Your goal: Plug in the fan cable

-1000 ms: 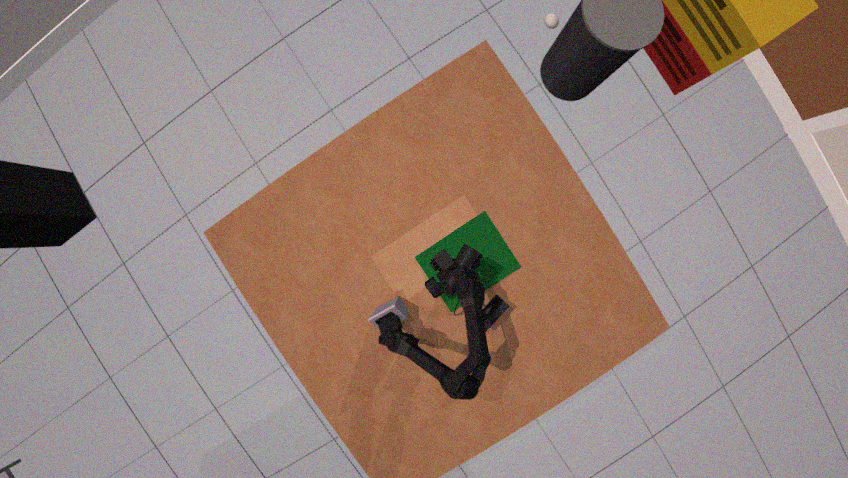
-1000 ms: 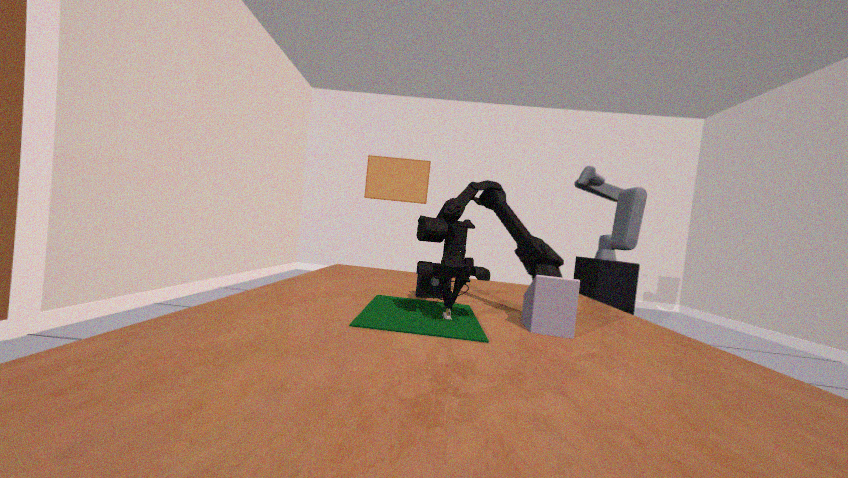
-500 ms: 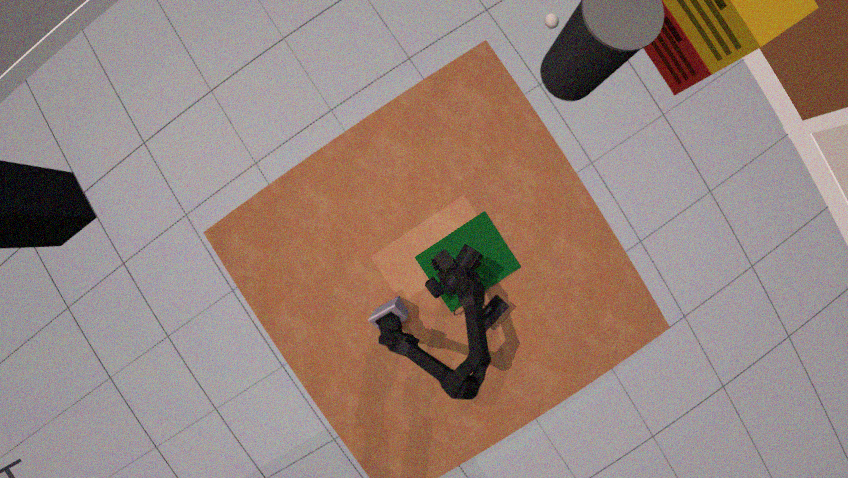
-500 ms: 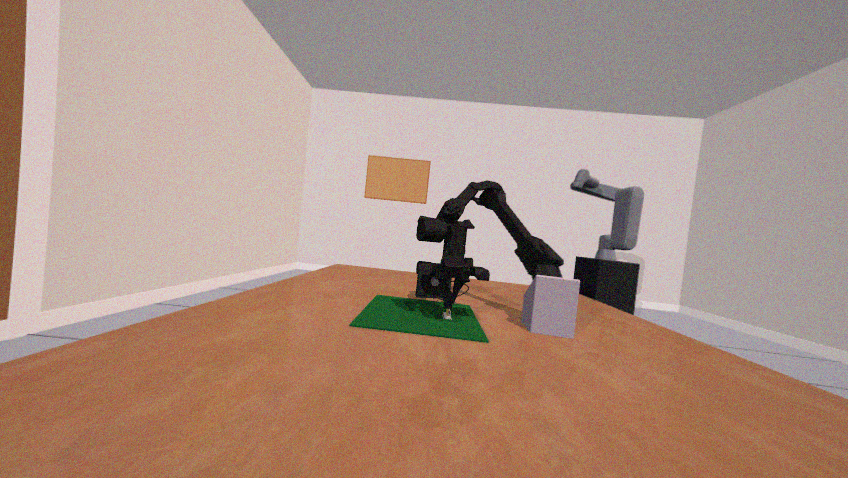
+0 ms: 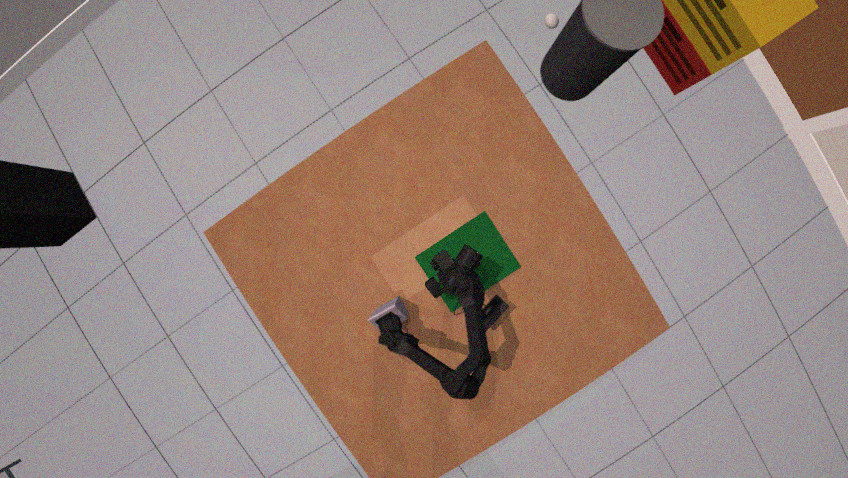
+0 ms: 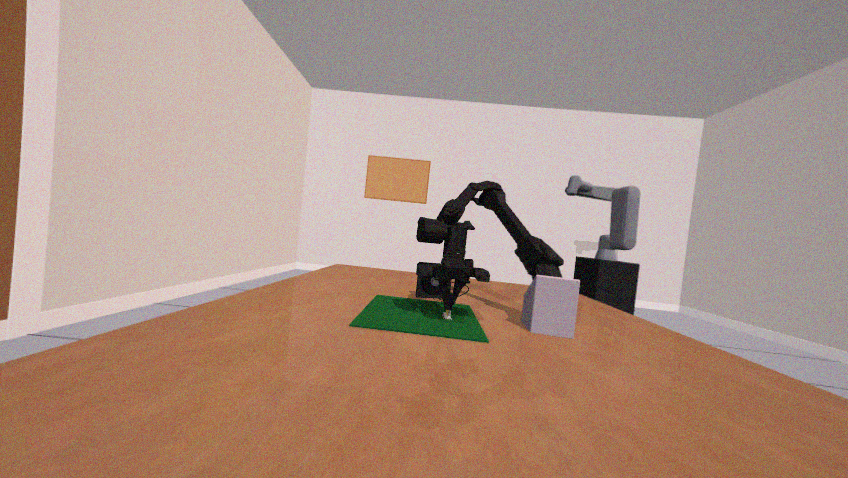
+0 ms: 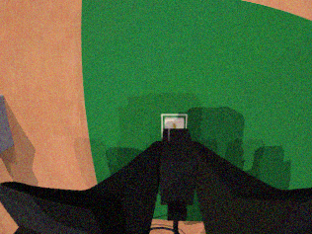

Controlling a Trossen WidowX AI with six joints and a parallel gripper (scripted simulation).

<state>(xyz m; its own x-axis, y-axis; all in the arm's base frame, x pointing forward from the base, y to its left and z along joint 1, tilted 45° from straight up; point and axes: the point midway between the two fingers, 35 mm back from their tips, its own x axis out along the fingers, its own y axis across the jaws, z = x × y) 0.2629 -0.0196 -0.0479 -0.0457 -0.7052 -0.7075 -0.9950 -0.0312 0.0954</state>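
The black plug lies 1 cm to the right of my gripper tip and 1 cm above it. From my gripper tip the other things lie so: dark fan 19 cm to the right, 4 cm ahead, 2 cm above; white four-pin fan header 4 cm below, 1 cm to the right; green board 7 cm ahead, 5 cm below, 1 cm to the right.
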